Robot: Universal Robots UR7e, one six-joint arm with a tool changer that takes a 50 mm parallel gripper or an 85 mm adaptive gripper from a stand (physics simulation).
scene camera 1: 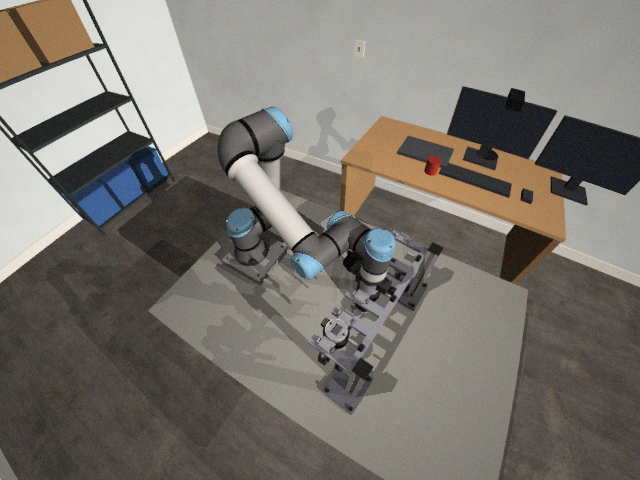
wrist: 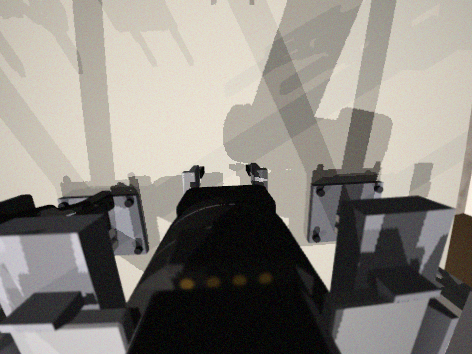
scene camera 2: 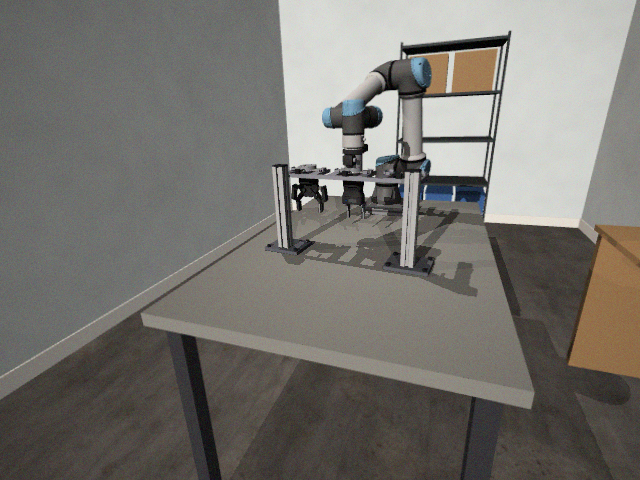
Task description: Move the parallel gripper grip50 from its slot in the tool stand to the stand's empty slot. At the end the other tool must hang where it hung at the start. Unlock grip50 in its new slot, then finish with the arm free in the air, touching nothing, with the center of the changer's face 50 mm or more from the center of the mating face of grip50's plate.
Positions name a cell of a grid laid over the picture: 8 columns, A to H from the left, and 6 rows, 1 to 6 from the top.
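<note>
Scene camera 2 shows me an adaptive gripper (scene camera 2: D3) and a parallel gripper grip50 (scene camera 2: E3). In the wrist view I find a tool stand (wrist: G5), and the parallel gripper grip50 (wrist: D5) is visible there too.
</note>
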